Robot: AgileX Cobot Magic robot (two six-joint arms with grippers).
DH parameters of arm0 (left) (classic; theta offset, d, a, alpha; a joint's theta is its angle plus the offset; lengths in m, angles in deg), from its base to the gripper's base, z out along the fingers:
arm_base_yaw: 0 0.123 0 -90
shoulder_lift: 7.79 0 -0.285 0
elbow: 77.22 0 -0.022 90
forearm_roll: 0 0.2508 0 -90
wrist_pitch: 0 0 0.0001 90
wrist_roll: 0 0.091 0 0
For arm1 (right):
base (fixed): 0 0 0 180
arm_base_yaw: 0 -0.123 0 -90
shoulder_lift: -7.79 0 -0.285 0
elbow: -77.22 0 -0.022 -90
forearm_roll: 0 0.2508 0 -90
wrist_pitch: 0 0 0.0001 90
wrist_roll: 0 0.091 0 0
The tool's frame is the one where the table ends.
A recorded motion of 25 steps. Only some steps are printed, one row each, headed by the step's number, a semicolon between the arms.
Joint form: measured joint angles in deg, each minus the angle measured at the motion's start. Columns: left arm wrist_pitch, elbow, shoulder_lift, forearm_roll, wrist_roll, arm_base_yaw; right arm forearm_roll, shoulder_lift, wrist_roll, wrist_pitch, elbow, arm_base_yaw.
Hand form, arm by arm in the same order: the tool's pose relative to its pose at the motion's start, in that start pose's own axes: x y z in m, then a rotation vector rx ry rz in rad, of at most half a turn. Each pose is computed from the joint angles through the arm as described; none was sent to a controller.
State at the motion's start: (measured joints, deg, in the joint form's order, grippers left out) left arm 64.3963 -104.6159 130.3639 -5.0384 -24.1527 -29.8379; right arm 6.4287 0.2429 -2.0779 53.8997 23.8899 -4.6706
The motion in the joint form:
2: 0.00 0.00 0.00 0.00 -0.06 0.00; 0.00 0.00 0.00 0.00 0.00 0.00
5: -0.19 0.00 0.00 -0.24 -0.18 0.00; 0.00 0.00 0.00 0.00 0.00 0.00
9: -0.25 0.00 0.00 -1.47 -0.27 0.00; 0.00 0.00 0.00 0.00 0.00 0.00
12: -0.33 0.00 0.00 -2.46 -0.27 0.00; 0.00 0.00 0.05 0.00 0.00 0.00
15: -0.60 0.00 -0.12 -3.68 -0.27 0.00; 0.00 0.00 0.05 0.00 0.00 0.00
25: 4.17 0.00 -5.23 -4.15 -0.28 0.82; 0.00 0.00 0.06 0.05 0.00 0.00
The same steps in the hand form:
2: 0.0000 0.0000 0.0000 0.0000 0.0000 -0.0010; 0.0000 0.0000 0.0000 0.0000 0.0000 0.0000
5: -0.0001 -0.0004 0.0000 0.0048 -0.0015 -0.0050; 0.0000 0.0000 0.0000 0.0000 0.0000 0.0000
9: 0.0005 -0.0021 0.0000 0.0229 0.0055 -0.0158; 0.0000 0.0000 0.0000 0.0000 0.0000 0.0000
12: 0.0009 -0.0034 -0.0001 0.0376 0.0107 -0.0234; 0.0000 0.0000 0.0000 0.0000 0.0000 0.0009
15: 0.0012 -0.0053 -0.0011 0.0579 0.0124 -0.0325; 0.0000 0.0000 0.0000 0.0000 0.0000 0.0009
25: 0.0080 0.0004 -0.0425 0.0714 0.0108 -0.0376; 0.0001 0.0000 0.0000 0.0000 0.0009 0.0010

